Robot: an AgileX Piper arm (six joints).
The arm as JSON. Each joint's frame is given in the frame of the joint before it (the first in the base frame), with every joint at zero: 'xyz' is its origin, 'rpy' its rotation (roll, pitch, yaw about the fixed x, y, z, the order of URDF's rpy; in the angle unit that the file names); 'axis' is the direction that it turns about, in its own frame. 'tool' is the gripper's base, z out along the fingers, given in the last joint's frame.
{
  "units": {
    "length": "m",
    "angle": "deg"
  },
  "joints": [
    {
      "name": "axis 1",
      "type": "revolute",
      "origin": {
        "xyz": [
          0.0,
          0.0,
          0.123
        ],
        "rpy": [
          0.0,
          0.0,
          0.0
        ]
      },
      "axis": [
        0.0,
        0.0,
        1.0
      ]
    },
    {
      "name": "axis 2",
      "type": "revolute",
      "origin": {
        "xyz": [
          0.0,
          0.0,
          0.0
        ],
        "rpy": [
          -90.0,
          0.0,
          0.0
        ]
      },
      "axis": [
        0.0,
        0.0,
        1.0
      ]
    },
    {
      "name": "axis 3",
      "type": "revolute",
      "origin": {
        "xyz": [
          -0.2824,
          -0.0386,
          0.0
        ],
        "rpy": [
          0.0,
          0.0,
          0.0
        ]
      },
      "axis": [
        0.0,
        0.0,
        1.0
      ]
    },
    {
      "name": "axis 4",
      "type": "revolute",
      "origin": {
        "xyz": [
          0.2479,
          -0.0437,
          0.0
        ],
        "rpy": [
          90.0,
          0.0,
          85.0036
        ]
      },
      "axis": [
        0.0,
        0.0,
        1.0
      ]
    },
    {
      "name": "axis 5",
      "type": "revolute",
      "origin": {
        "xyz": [
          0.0,
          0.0,
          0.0
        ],
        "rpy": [
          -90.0,
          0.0,
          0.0
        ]
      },
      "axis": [
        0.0,
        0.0,
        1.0
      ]
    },
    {
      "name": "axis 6",
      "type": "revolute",
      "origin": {
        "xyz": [
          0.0,
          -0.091,
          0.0
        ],
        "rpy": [
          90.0,
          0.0,
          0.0
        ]
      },
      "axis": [
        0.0,
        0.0,
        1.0
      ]
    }
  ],
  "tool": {
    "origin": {
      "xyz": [
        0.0,
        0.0,
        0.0
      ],
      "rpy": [
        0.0,
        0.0,
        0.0
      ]
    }
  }
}
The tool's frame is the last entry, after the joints.
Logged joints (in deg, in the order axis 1, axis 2, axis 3, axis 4, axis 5, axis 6), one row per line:
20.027 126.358 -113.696 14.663 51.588 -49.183
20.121 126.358 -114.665 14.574 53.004 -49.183
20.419 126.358 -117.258 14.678 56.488 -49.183
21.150 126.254 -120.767 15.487 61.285 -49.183
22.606 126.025 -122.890 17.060 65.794 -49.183
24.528 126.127 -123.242 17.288 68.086 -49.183
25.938 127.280 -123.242 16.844 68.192 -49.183
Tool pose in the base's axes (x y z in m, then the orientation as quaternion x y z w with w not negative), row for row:
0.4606 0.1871 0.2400 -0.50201 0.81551 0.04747 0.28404
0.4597 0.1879 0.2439 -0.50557 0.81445 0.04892 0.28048
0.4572 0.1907 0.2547 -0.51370 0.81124 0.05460 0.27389
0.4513 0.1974 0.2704 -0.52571 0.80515 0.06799 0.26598
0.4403 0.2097 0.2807 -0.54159 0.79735 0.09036 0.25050
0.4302 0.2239 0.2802 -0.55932 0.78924 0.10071 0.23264
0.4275 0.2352 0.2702 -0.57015 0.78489 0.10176 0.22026
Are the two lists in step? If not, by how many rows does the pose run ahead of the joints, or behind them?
They are in step.
